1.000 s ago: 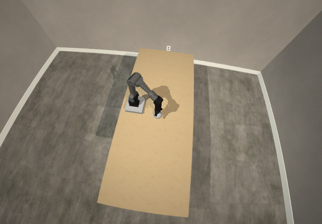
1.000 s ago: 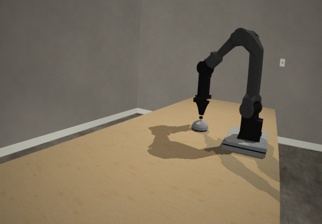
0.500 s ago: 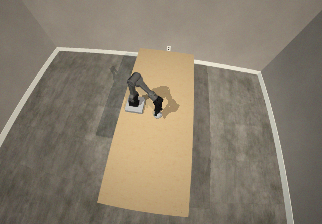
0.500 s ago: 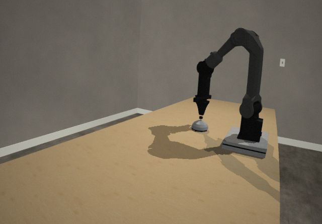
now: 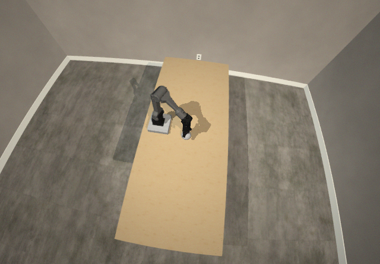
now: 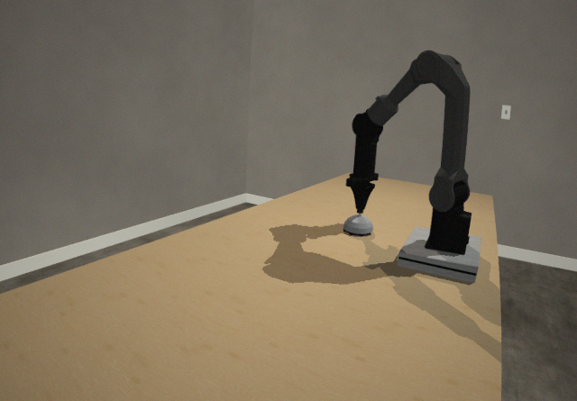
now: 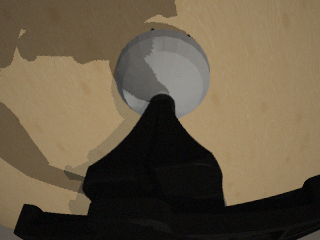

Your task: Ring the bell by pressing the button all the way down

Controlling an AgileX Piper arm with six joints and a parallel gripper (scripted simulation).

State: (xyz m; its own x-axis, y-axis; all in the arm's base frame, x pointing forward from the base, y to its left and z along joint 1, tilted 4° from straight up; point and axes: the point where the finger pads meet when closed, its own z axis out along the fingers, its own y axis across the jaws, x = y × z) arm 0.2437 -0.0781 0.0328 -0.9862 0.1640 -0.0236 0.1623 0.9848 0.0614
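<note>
Now: the black button 2 cm below my hand. Also, from my hand: bell 3 cm below.
</note>
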